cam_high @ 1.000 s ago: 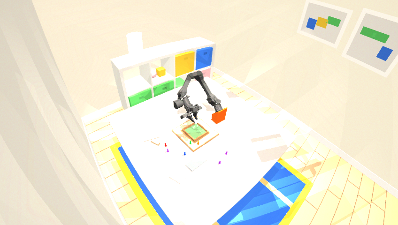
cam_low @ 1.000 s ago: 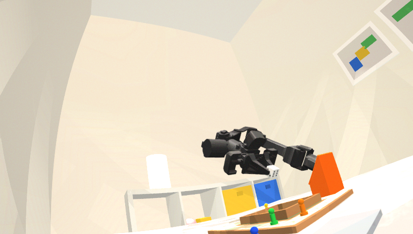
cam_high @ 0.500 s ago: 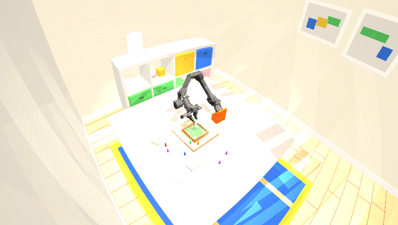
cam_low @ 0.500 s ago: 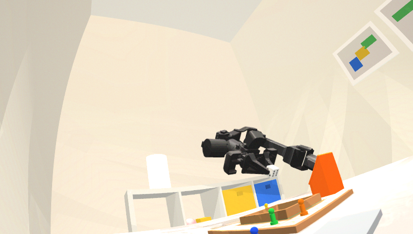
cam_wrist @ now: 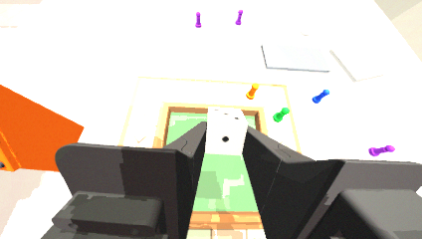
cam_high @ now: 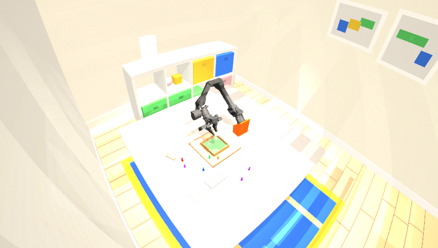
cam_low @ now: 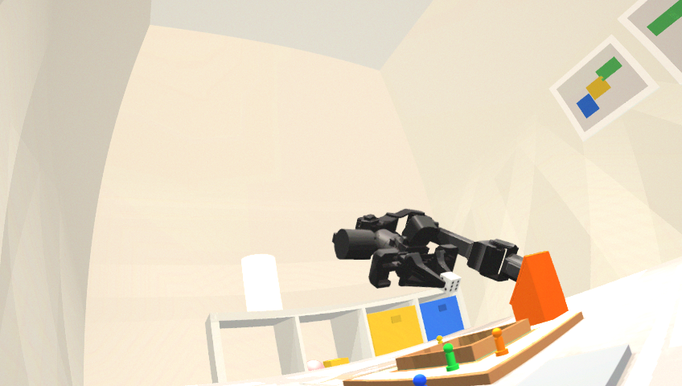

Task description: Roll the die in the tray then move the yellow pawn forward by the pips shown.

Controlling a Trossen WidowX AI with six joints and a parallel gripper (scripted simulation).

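Now: the white die right at my gripper tip. Also, from my gripper tip: orange pawn: 70 mm ahead, 110 mm to the left, 100 mm below; then green tray: 120 mm below; then green pawn: 110 mm ahead, 70 mm to the left, 100 mm below.
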